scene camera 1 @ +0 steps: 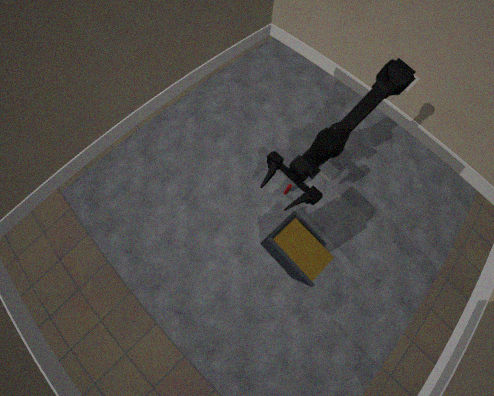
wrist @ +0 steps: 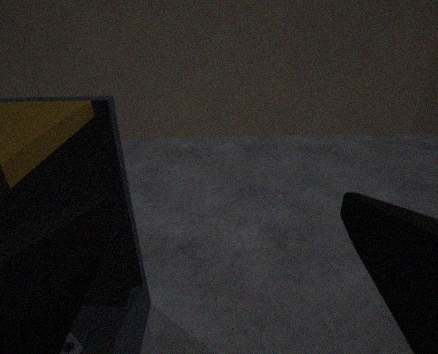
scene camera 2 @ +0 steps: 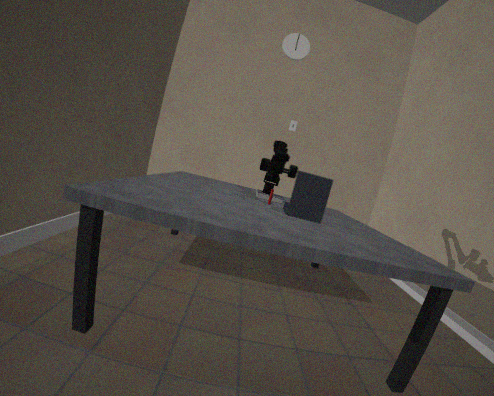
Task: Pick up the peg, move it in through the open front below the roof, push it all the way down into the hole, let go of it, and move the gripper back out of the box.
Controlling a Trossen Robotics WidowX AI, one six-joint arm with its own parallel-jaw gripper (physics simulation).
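The red peg stands roughly upright on the table and does not show in the wrist view. My gripper is open and empty. It is above the peg's level, with its fingers reaching out to either side of the peg as seen from above. The dark blue-grey box has a yellow roof. In the wrist view its open front is at the left, partly behind the dark left finger. A small light plate with a dark hole shows low inside it.
The grey table carries the box and peg. The box's near corner is close to one fingertip in the top view. The black arm reaches in from the upper right. Walls stand beyond the table.
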